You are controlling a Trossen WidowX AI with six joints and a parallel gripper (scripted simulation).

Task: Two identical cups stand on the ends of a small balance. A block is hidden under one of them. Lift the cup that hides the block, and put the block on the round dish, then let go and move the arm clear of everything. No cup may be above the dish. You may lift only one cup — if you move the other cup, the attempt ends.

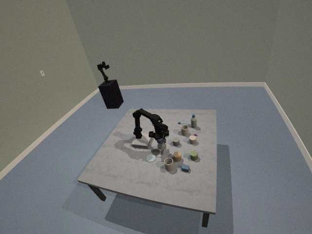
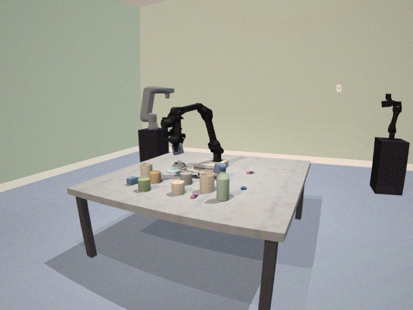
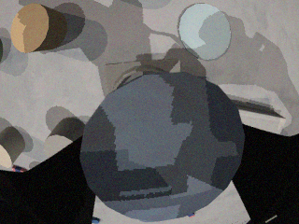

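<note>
Right now the pale blue round dish is 170 mm below my gripper tip, 100 mm to the right of it and 100 mm behind it. The rest, counted from my gripper tip: blue-grey cup (20 mm to the right, 10 mm above); then balance beam (130 mm to the left, 130 mm below, 20 mm behind); then orange cylinder (150 mm ahead, 130 mm below, 70 mm to the right).
</note>
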